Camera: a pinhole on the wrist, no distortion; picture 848 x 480 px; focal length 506.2 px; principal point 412.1 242.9 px. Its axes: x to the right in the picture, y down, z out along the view. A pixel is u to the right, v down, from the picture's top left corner.
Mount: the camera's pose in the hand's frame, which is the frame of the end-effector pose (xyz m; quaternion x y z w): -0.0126 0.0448 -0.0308 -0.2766 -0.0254 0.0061 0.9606
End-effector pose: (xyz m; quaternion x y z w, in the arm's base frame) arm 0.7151 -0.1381 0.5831 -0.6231 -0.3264 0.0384 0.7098
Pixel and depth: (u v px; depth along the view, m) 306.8 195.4 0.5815
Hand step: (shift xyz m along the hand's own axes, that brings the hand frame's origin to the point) -0.1639 0.3043 0.4845
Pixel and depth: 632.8 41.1 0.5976
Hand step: 0.2159 0.1672 0.6131
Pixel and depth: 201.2 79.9 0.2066
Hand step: -0.1095 0.0960 0.1754
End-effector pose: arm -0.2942 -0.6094 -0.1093 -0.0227 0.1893 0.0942 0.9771
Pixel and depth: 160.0 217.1 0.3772
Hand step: -0.2199 0.2240 0.2899
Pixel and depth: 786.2 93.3 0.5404
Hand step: 0.3577 0.2069 0.5293
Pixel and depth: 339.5 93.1 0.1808
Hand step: -0.0481 0.0948 0.1494
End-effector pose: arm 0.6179 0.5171 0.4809 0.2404 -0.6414 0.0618 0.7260
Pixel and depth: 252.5 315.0 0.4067
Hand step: -0.1617 0.3066 0.2765
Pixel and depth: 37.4 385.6 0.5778
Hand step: -0.4695 0.4786 0.3518
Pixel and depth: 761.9 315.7 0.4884
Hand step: 0.2991 0.3724 0.3602
